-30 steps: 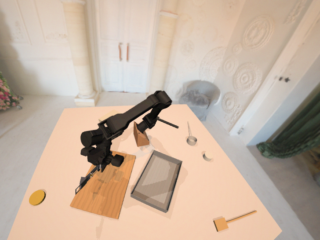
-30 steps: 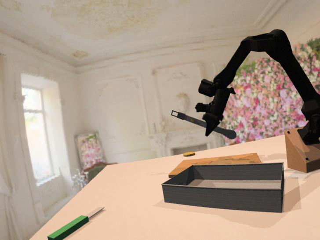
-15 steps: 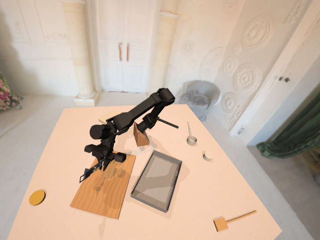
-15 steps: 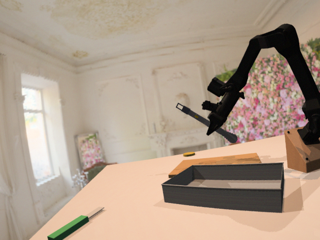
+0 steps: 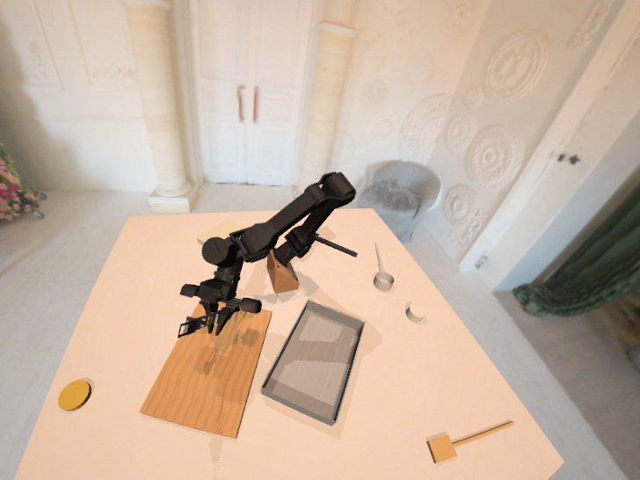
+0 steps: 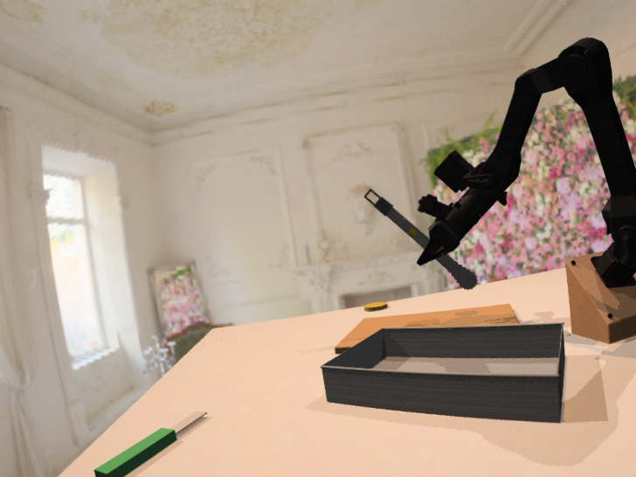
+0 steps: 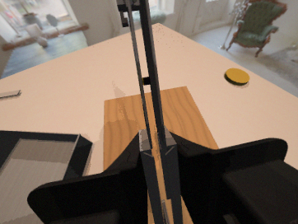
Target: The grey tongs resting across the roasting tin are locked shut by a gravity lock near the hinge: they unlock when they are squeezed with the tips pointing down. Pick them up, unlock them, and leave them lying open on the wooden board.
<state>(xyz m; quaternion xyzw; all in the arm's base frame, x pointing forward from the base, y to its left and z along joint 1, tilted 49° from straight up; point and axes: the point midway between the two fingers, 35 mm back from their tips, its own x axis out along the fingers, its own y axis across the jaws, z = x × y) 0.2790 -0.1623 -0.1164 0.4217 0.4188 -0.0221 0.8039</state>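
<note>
The wooden board is 1 cm behind my gripper tip, 2 cm to the right of it and 14 cm below it. Also, from my gripper tip: green-handled knife (44 cm ahead, 33 cm to the left, 14 cm below); grey roasting tin (4 cm ahead, 27 cm to the left, 12 cm below).
</note>
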